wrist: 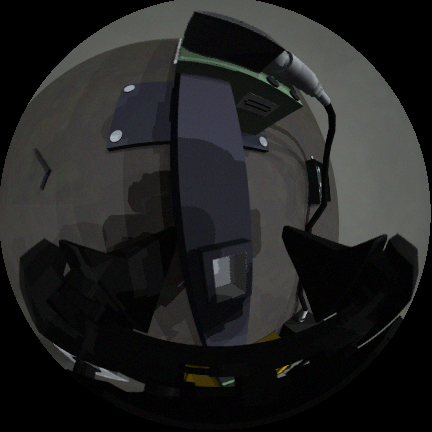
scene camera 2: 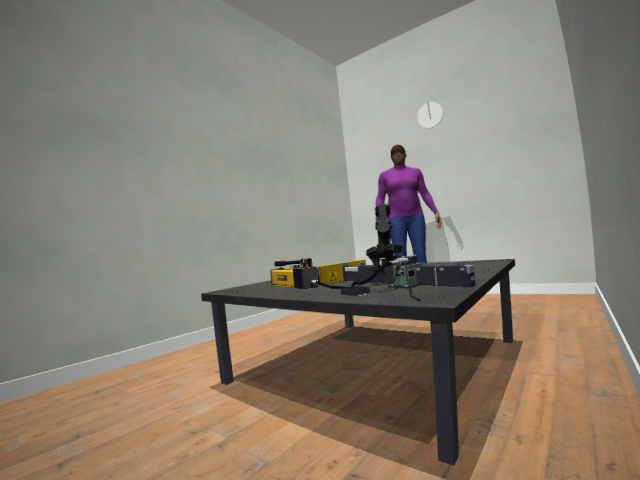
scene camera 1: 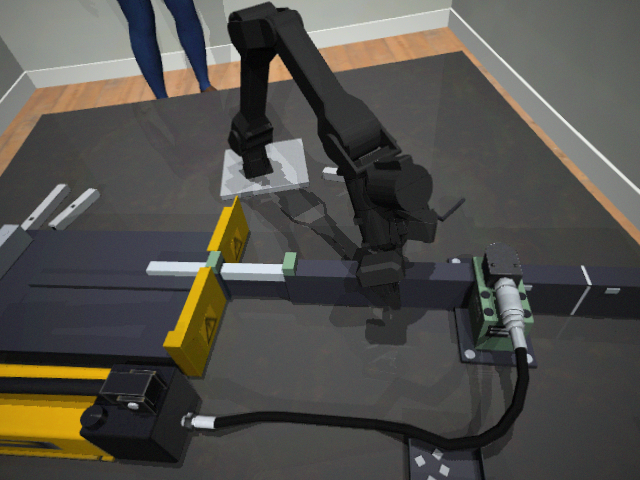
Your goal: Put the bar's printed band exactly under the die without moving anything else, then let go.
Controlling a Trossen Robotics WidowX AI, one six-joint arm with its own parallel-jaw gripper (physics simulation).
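Places are measured from the arm's base along level axes (x ahead, y left, z up), in millimetres.
Pixels of known places: gripper, between the fingertips: (scene camera 2: 385,273) (scene camera 1: 398,293); arm's base, origin of its link: (scene camera 1: 257,168).
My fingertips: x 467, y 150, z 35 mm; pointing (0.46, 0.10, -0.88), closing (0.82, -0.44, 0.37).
For each thing: its middle in the pictures, then the offset to it from my fingertips. "spot": a spot on its surface instead.
- white bar, a spot on its surface: (scene camera 1: 253,272) (scene camera 2: 351,267) spot: dx -105, dy -210, dz +26 mm
- dark rail, a spot on its surface: (wrist: 210,165) (scene camera 1: 426,269) spot: dx -7, dy +46, dz +31 mm
- green block, a spot on its surface: (scene camera 1: 290,263) spot: dx -81, dy -150, dz +49 mm
- green housing, a spot on its surface: (wrist: 265,112) spot: dx +85, dy +82, dz +10 mm
- small raised frame, a spot on its surface: (wrist: 207,270) spot: dx -31, dy +9, dz +39 mm
- black cable, a spot on its surface: (scene camera 1: 310,417) spot: dx +124, dy -184, dz -32 mm
- black box, a spot on its surface: (scene camera 1: 149,418) spot: dx +95, dy -365, dz +54 mm
- tray, a spot on its surface: (scene camera 1: 480,454) spot: dx +232, dy +2, dz -26 mm
- L-shaped key, middle of its body: (scene camera 1: 448,207) dx -185, dy +190, dz -41 mm
The white bar (scene camera 1: 253,272) (scene camera 2: 351,269) lies along the line of the dark rail (scene camera 1: 439,276) (wrist: 210,165), through the gap between yellow guards. A green block (scene camera 1: 290,263) stands at its right end and another green block (scene camera 1: 214,261) stands in the gap. No printed band can be made out on it. A green housing (scene camera 1: 498,338) (scene camera 2: 404,275) (wrist: 265,112) with a black cap straddles the rail at the right; the die cannot be told apart there. My gripper (scene camera 1: 385,289) (wrist: 231,232) is open and empty over the rail, between the bar and the housing. Its fingers stand either side of a small raised frame (wrist: 207,270).
Yellow guards (scene camera 1: 193,322) (scene camera 1: 230,232) flank the bar. A black cable (scene camera 1: 310,417) runs from a black box (scene camera 1: 149,418) to the housing. A tray (scene camera 1: 480,454) holds white chips. Loose white bars (scene camera 1: 46,205) (scene camera 1: 77,208) (scene camera 1: 330,174) and an L-shaped key (scene camera 1: 452,209) lie behind.
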